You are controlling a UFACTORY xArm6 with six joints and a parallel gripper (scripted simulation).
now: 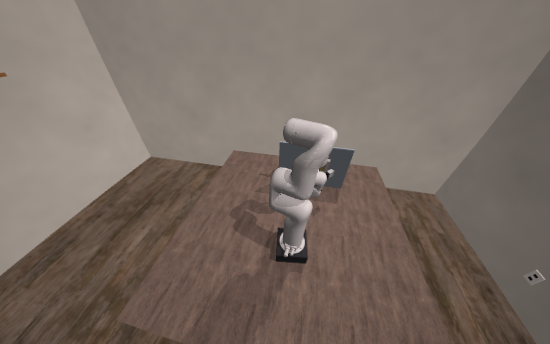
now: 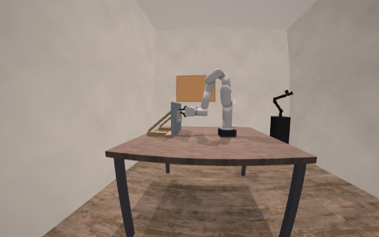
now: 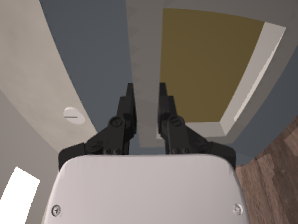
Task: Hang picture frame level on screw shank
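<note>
Now: hand 5 cm above the picture frame, 2 cm short of it and 1 cm to the left of it. Also, from my hand: grey-blue wall panel 8 cm below, 4 cm ahead, 1 cm to the left.
</note>
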